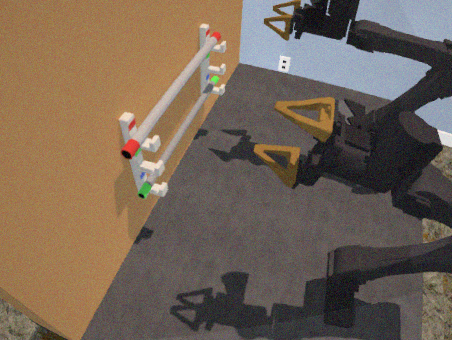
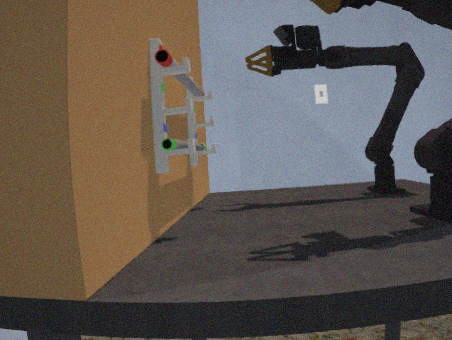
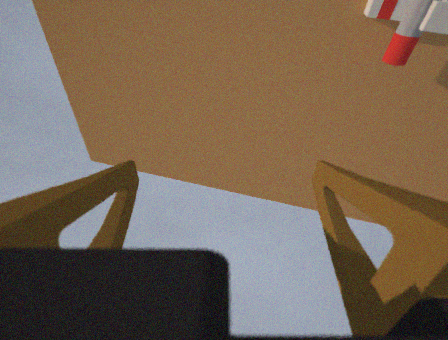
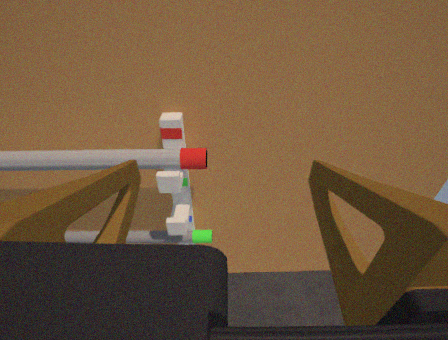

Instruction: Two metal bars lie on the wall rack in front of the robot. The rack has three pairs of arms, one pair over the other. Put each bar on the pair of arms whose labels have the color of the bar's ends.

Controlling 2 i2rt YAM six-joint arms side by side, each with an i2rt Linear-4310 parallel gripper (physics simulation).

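Places are measured from the left arm's base along level axes (x ahead, y left, z up), in centimetres.
Pixels of known places: left gripper, fingertip midpoint: [image 1: 263,128] [image 3: 225,170]; right gripper, fingertip midpoint: [image 1: 268,14] [image 2: 246,63] [image 4: 224,169]; left arm's base at its link origin: [image 1: 339,287] [image 2: 446,215]; right arm's base at its link origin: [image 2: 385,191].
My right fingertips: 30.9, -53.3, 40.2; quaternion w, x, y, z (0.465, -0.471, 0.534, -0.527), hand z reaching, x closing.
For each thing: its top centre in the pictures, then the offset to it from my right fingertips, as dx, dy, dz. Level surfaces: height alone.
- red-ended bar at its top centre: [image 2: 185,74] [image 1: 180,77] +16.7, +25.6, -7.3
- green-ended bar at its top centre: [image 4: 59,233] [image 2: 188,141] [image 1: 184,123] +16.9, +24.7, -22.8
- white rack at its top centre: [image 3: 373,6] [image 2: 169,38] [image 1: 137,119] +18.3, +45.4, -3.9
- dark table at its surface level: dz -40.2
The red-ended bar [image 1: 175,90] [image 2: 162,56] [image 3: 400,49] [image 4: 100,159] lies on the rack's top pair of arms, beside red labels. The green-ended bar [image 1: 185,127] [image 2: 168,144] [image 4: 202,236] lies on the lowest pair, beside blue labels. The middle pair, with green labels, holds no bar. The white rack [image 1: 136,170] [image 2: 156,120] [image 3: 376,7] [image 4: 172,120] is on the wall. My left gripper [image 1: 265,125] [image 3: 225,170] is open and empty, away from the rack. My right gripper [image 1: 269,14] [image 2: 247,62] [image 4: 224,169] is open and empty, facing the wall near the bars' ends.
The brown wall panel [image 1: 60,100] [image 2: 115,150] [image 3: 210,90] [image 4: 275,75] rises behind the rack. The dark table [image 1: 240,215] [image 2: 150,280] lies below it. A white outlet [image 1: 284,63] [image 2: 321,94] is on the blue wall. Arm shadows fall on the table.
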